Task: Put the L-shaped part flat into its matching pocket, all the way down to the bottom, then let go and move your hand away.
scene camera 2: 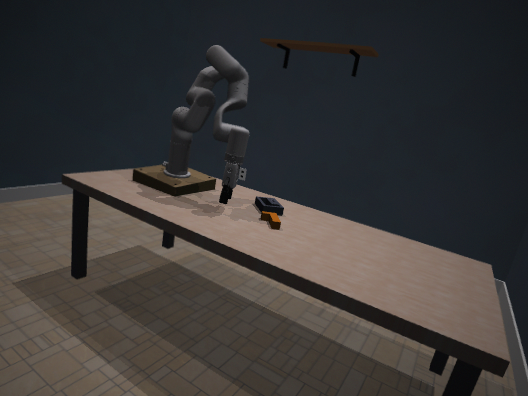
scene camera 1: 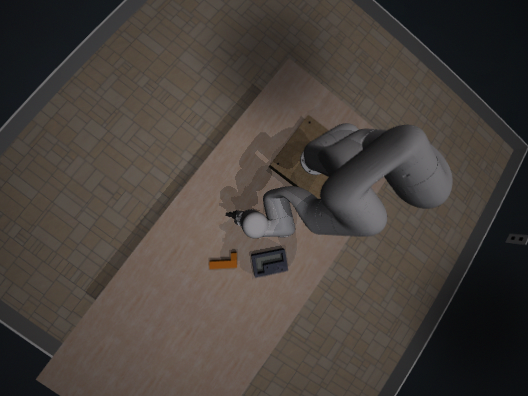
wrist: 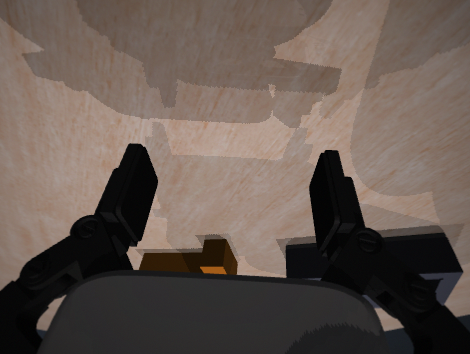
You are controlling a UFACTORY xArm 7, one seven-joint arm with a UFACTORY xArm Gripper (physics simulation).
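Places are measured from the arm's base along level axes (x right, y ahead, z up), in millimetres.
Pixels of known places: gripper, between the fingertips: (scene camera 2: 225, 200) (wrist: 232, 165); arm's base, origin of its link: (scene camera 2: 177, 174).
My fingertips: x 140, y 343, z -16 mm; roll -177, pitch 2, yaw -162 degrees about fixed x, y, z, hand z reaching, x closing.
Observation:
Ahead of a thing's pixels: the offset from my fingertips to its top centre. Level surfaces: height alone.
The orange L-shaped part {dx -4, dy +203, dz -10 mm} (scene camera 1: 223, 264) (scene camera 2: 274, 220) (wrist: 172, 262) lies flat on the table, apart from the dark block with the L-shaped pocket {dx -178, dy +125, dz -3 mm} (scene camera 1: 276, 268) (scene camera 2: 265, 207) (wrist: 306, 262). The pocket faces up and holds no part. My gripper (scene camera 1: 230, 215) (scene camera 2: 224, 200) (wrist: 232, 165) is open with nothing between its fingers. It hangs above the table, off to the robot-base side of the part and block. In the wrist view, the lower sides of the part and block are hidden by the gripper body and right finger.
The wooden base plate (scene camera 1: 290, 150) (scene camera 2: 150, 179) carries the arm at one end of the table {dz -40 mm} (scene camera 1: 150, 310) (scene camera 2: 350, 255). A wall shelf (scene camera 2: 320, 47) is high behind the table. The arm's shadows fall across the tabletop.

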